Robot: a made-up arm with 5 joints. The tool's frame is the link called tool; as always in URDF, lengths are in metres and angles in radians.
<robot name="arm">
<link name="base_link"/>
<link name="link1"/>
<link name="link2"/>
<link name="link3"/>
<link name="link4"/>
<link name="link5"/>
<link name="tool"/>
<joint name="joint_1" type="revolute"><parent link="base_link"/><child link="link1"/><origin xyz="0.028 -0.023 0.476" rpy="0 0 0"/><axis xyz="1 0 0"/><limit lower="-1.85" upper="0.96"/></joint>
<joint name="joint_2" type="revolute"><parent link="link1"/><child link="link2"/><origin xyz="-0.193 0.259 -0.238" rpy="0 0 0"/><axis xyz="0 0 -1"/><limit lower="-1.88" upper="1.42"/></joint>
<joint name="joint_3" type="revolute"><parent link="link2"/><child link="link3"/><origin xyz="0.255 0.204 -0.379" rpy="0 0 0"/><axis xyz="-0.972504 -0.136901 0.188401"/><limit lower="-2.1" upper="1.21"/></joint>
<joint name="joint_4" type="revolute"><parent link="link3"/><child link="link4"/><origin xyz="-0.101 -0.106 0.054" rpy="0 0 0"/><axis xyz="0 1 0"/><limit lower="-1.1" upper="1.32"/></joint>
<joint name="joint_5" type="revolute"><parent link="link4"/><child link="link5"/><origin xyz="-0.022 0.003 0.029" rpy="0 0 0"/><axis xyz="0 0 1"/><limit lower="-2.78" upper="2.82"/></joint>
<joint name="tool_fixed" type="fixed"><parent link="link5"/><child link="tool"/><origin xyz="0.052 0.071 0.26" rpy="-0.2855 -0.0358 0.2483"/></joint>
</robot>
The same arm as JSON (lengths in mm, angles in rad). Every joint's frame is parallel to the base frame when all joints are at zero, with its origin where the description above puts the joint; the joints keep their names.
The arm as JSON. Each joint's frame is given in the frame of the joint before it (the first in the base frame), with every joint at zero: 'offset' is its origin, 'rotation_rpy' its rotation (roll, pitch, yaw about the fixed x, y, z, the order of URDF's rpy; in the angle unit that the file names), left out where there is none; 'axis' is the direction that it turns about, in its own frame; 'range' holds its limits. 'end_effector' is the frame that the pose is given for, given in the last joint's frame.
{"length_unit": "mm", "angle_unit": "rad", "chain": [
  {"id": "joint_1", "offset": [28.0, -23.0, 476.0], "axis": "+x", "range": [-1.85, 0.96]},
  {"id": "joint_2", "offset": [-193.0, 259.0, -238.0], "axis": "-z", "range": [-1.88, 1.42]},
  {"id": "joint_3", "offset": [255.0, 204.0, -379.0], "axis": [-0.972504, -0.136901, 0.188401], "range": [-2.1, 1.21]},
  {"id": "joint_4", "offset": [-101.0, -106.0, 54.0], "axis": "+y", "range": [-1.1, 1.32]},
  {"id": "joint_5", "offset": [-22.0, 3.0, 29.0], "axis": "+z", "range": [-2.78, 2.82]}
], "end_effector": {"offset": [52.0, 71.0, 260.0], "rotation_rpy": [-0.2855, -0.0358, 0.2483]}}

